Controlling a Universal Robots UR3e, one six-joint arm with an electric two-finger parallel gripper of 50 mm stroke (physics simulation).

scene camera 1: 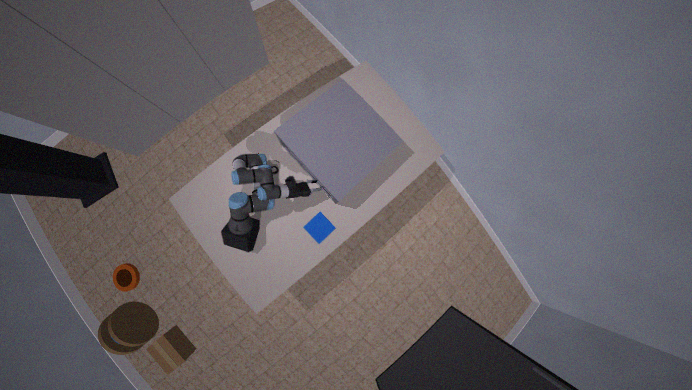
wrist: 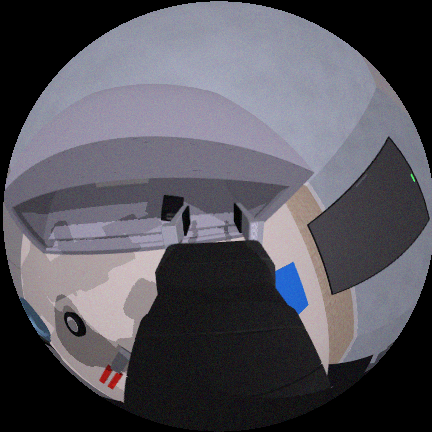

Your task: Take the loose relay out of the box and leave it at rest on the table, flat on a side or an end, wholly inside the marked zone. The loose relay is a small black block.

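Frame: origin at the arm's base, x ahead, y left, z up, level; centimetres.
Where they show: gripper, fingertip midpoint: [scene camera 1: 318, 185] [wrist: 211, 213]; arm's base, link origin: [scene camera 1: 240, 225].
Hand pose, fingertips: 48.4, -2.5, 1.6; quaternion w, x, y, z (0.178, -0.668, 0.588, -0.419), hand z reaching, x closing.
Each offset is from my fingertips to the centre of the thing, as dx, dy, dz. "spot": to the spot under its first point. Level surfaces: height alone.
The grey box {+23.2, +16.8, -1.8} [scene camera 1: 345, 135] [wrist: 150, 157] stands on the table, its open side facing my arm. The loose relay, a small black block {+6.1, +4.1, -7.5} [wrist: 172, 206], is inside the box in the wrist view, beyond and a little left of my left finger, which hides part of its lower right. My gripper [scene camera 1: 315, 185] [wrist: 211, 213] is open and empty, with its fingertips at the box's opening. The relay does not show in scene camera 1, where the box's top covers the inside. The marked zone is a blue square {spot: -12.2, -21.3, -11.8} [scene camera 1: 319, 228] [wrist: 292, 288] on the table, outside the box.
Rails run low across the box's opening. A black ring-shaped thing {-18.4, +23.4, -11.0} [wrist: 74, 324] and a grey tool with two red handles [wrist: 114, 369] lie on the table {dz -12.0} [scene camera 1: 260, 295] left of my gripper in the wrist view. A large dark panel [scene camera 1: 470, 355] [wrist: 375, 220] stands beyond the table.
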